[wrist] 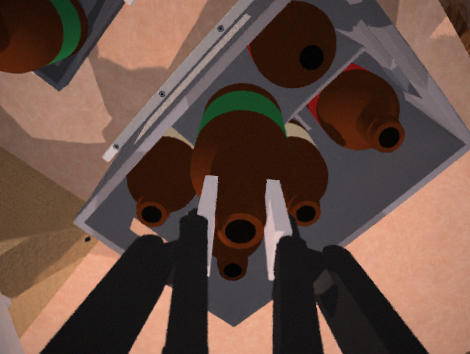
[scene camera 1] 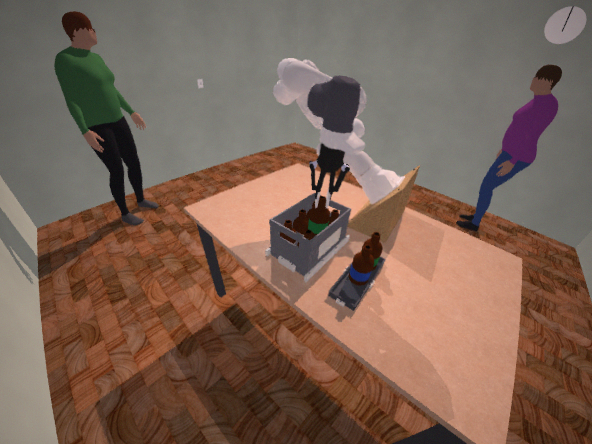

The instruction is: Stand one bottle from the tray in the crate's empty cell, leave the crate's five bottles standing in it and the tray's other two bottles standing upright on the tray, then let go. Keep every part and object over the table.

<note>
I see my gripper and a blue-banded bottle.
My gripper is seen too in the wrist view.
</note>
